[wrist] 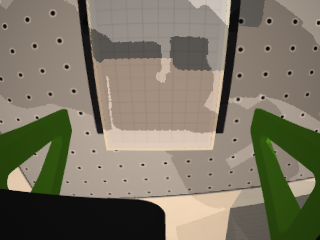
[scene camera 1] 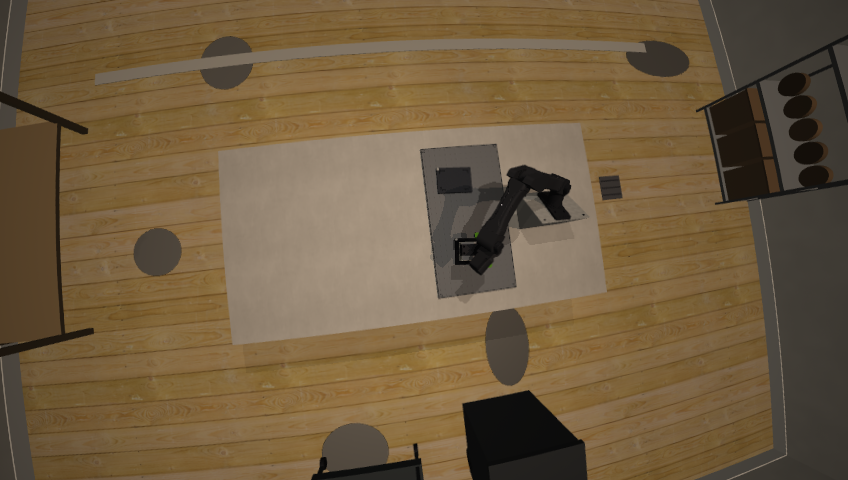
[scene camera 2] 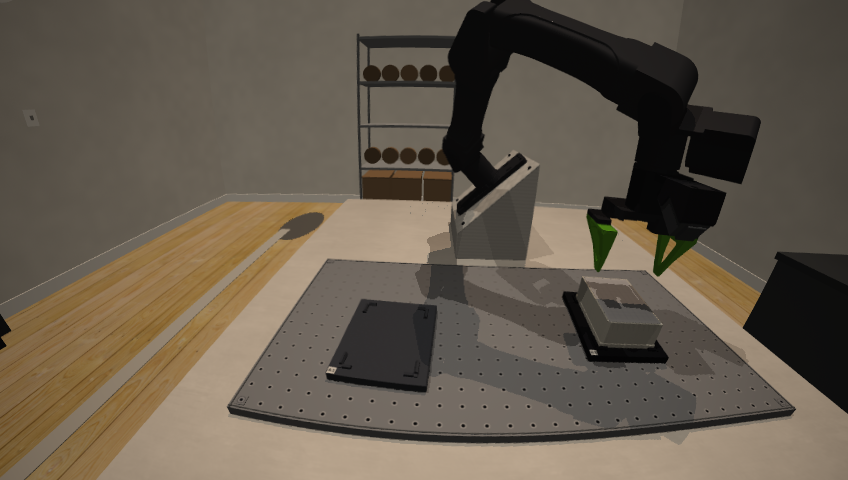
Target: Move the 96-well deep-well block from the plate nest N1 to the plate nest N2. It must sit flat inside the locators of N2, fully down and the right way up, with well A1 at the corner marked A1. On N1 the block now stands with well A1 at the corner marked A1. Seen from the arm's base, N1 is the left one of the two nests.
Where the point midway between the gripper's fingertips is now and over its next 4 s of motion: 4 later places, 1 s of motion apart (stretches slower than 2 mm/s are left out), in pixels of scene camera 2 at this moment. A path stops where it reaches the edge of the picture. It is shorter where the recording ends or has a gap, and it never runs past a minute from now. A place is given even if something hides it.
My gripper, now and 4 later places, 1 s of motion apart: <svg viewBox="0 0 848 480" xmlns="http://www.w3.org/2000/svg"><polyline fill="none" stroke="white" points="626,272 617,293 610,316 613,311 622,287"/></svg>
